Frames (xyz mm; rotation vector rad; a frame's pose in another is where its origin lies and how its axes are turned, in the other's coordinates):
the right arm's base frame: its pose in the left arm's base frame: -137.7 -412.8 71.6 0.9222 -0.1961 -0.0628
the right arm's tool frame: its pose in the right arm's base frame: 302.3 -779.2 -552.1 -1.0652 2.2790 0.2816
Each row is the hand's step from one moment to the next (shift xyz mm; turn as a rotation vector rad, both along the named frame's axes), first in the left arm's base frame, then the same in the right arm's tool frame.
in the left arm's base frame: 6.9 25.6 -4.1 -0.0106 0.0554 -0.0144
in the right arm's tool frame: 5.5 7.3 25.2 0.0260 0.0327 0.0406
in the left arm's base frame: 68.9 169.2 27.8 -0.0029 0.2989 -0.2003
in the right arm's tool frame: -22.3 51.5 176.1 0.2344 0.0889 0.2581
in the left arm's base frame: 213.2 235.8 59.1 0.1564 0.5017 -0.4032
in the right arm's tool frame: -91.0 -8.0 310.2 0.3985 0.0033 0.5291
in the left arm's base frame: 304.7 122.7 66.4 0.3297 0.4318 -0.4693
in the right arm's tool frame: -148.3 -135.2 268.4 0.3871 -0.1893 0.5742
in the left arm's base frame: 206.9 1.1 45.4 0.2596 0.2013 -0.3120
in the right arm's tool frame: -114.4 -136.5 114.6 0.2292 -0.2028 0.3341
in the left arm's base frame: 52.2 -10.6 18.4 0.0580 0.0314 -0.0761
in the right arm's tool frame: -37.0 -37.7 19.5 0.0549 -0.0552 0.0639
